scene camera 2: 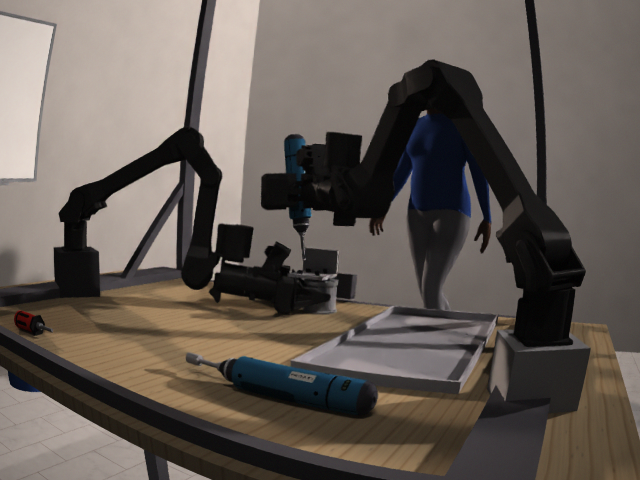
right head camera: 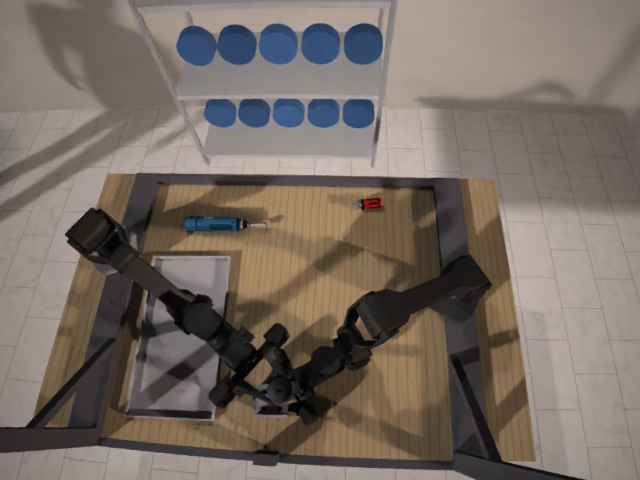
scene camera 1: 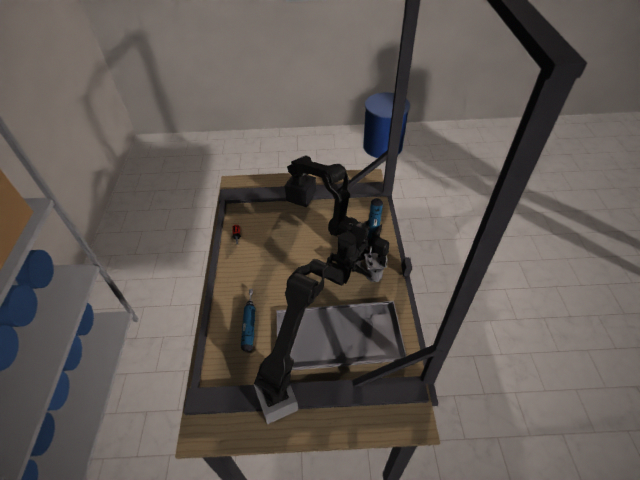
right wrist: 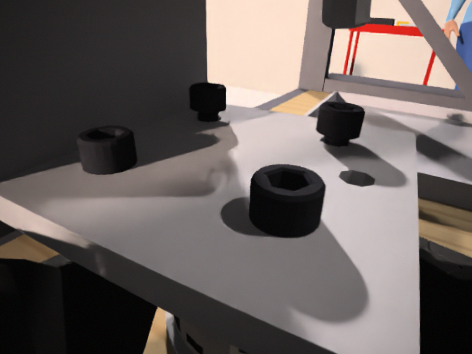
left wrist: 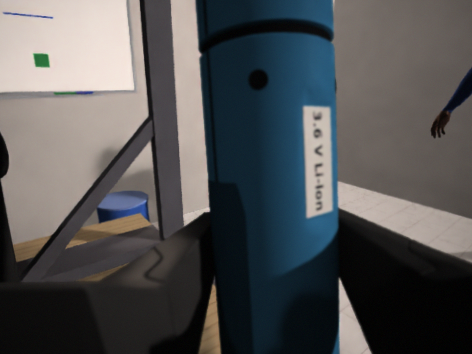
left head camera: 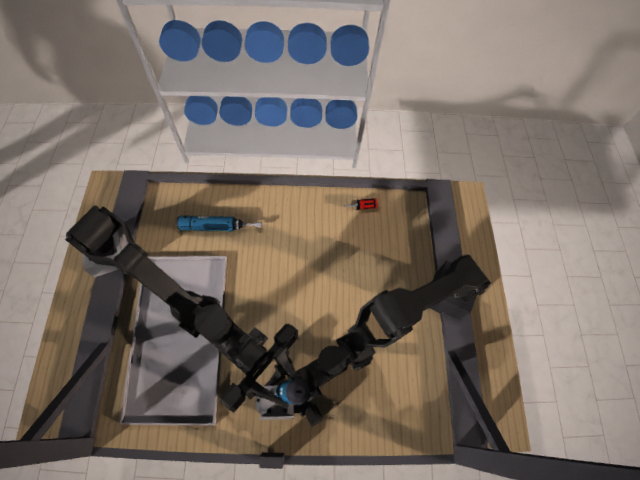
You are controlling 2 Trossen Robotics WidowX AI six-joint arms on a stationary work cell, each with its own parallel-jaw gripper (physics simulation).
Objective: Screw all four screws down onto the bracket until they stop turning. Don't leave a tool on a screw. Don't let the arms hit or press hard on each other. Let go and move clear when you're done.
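Frame: origin at the left arm's base, x back, y right, z up, level; centimetres.
Where they show: left gripper, fingertip midpoint: [scene camera 2: 295,187] [scene camera 1: 376,222] [left wrist: 270,221]; right gripper, fingertip midpoint: [scene camera 2: 328,294] [right head camera: 261,404] [scene camera 1: 377,273] [left head camera: 264,406]; left arm's base, origin of the base link: [scene camera 2: 542,338] [right head camera: 110,246] [scene camera 1: 274,392]; right arm's base, origin of the base link: [scene camera 2: 75,249] [right head camera: 460,287] [scene camera 1: 300,181] [left head camera: 458,285].
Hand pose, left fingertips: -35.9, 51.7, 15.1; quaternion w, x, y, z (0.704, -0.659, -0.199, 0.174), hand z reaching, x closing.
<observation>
Things, the pixels of their top centre, and the offset from my left fingertips, as dx, dy, dz. "pt": a spot on its surface instead.
- blue electric screwdriver, middle of its top: [left head camera: 286,387] [right head camera: 267,385] [scene camera 2: 301,133] [scene camera 1: 376,204] +0.9, -1.4, +10.4
- left screw, middle of its top: [right wrist: 105,133] +3.1, +1.0, -15.3
- back screw, middle of its top: [right wrist: 207,85] +6.4, -0.1, -15.0
- right screw, middle of its top: [right wrist: 342,106] +5.3, -3.5, -15.0
- bit tip, surface spot: [right wrist: 346,14] pt +2.4, -2.8, -13.2
- blue driver, middle of its top: [scene camera 2: 272,363] [left head camera: 217,220] [right head camera: 222,220] [scene camera 1: 248,315] +5.4, -51.2, -18.7
- red screwdriver, middle of its top: [scene camera 2: 34,315] [right head camera: 365,201] [left head camera: 361,201] [scene camera 1: 235,232] -34.5, -44.3, -19.8
- grey tray, middle of its top: [scene camera 2: 419,335] [left head camera: 176,334] [right head camera: 179,331] [scene camera 1: 338,333] +23.2, -25.0, -21.2
My left gripper [scene camera 2: 298,193] [left wrist: 270,221] is shut on a blue electric screwdriver [left head camera: 285,391] [scene camera 1: 375,214] [scene camera 2: 295,155] [left wrist: 272,125], upright with its bit above the bracket [scene camera 2: 321,261] [right wrist: 200,220]. My right gripper [scene camera 2: 316,299] [right wrist: 282,305] is shut on the round grey base [scene camera 2: 328,297] under the bracket. In the right wrist view, the near screw [right wrist: 286,202] and left screw [right wrist: 107,150] show no shank; the back screw [right wrist: 207,100] and right screw [right wrist: 340,122] show a short shank. What looks like the bit tip [right wrist: 346,14] hangs over the right screw, apart from it.
Another blue driver [left head camera: 206,223] [scene camera 2: 289,379] and a red screwdriver [left head camera: 367,203] [scene camera 2: 26,321] lie towards the shelf side. A grey tray [left head camera: 175,403] [scene camera 2: 377,379] lies beside the bracket, beneath my left arm. Both arms meet closely over the bracket. Dark frame rails edge the table.
</observation>
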